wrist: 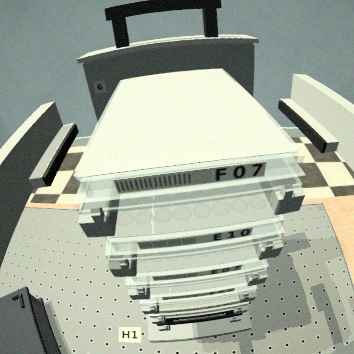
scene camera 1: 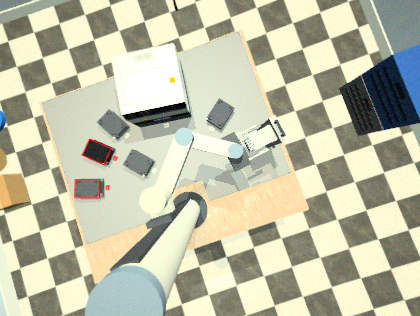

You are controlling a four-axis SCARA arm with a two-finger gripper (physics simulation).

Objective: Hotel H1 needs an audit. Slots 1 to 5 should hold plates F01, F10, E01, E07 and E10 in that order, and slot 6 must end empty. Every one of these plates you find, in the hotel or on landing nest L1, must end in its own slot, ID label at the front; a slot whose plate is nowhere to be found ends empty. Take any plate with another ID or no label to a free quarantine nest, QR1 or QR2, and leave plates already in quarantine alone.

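Frame: origin at the arm's base, x ahead, y left, z up, level; centimetres.
Seen in the pictures: gripper, fingertip midpoint: [wrist: 176, 96] [scene camera 1: 261, 137].
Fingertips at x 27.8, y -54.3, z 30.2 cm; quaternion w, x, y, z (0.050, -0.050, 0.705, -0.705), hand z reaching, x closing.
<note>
A point is followed by its place in that frame.
Hotel H1 [scene camera 1: 280, 128] @(y -62.9, x 28.7, z 35.9 cm) [wrist: 150, 60] @(y -61.4, x 30.3, z 30.8 cm) stands at the table's right edge, its stack of plates facing the wrist view. The top plate F07 [wrist: 185, 120] @(y -52.4, x 27.3, z 29.7 cm) lies level in slot 6, label at the front. Below it are plate E10 [wrist: 232, 235] @(y -49.3, x 25.4, z 25.7 cm) and a plate [wrist: 225, 270] @(y -49.3, x 25.5, z 22.1 cm) whose label looks like E07. The labels of the lower plates are too small to read; the lowest has a dark front [wrist: 200, 317] @(y -49.1, x 27.0, z 11.7 cm). My gripper [scene camera 1: 262, 136] @(y -54.3, x 27.8, z 30.2 cm) [wrist: 176, 96] @(y -54.3, x 27.8, z 30.2 cm) is open and empty, one finger on each side of F07, with a gap at both sides. Two red-rimmed nests [scene camera 1: 98, 152] @(y 43.0, x 56.1, z 6.3 cm) [scene camera 1: 88, 188] @(y 56.4, x 35.9, z 6.3 cm) are at the left, the upper one black inside.
A big white device [scene camera 1: 142, 82] @(y -4.0, x 79.5, z 25.9 cm) stands at the back. Dark grey nests [scene camera 1: 113, 124] @(y 27.8, x 70.4, z 6.3 cm) [scene camera 1: 139, 163] @(y 19.7, x 40.2, z 6.3 cm) [scene camera 1: 220, 114] @(y -41.0, x 52.7, z 6.3 cm) stand on the grey table top. A dark block [wrist: 25, 320] @(y -45.5, x 51.3, z 6.3 cm) shows at the lower left of the wrist view, left of the H1 tag [wrist: 130, 334] @(y -48.4, x 36.7, z 1.3 cm).
</note>
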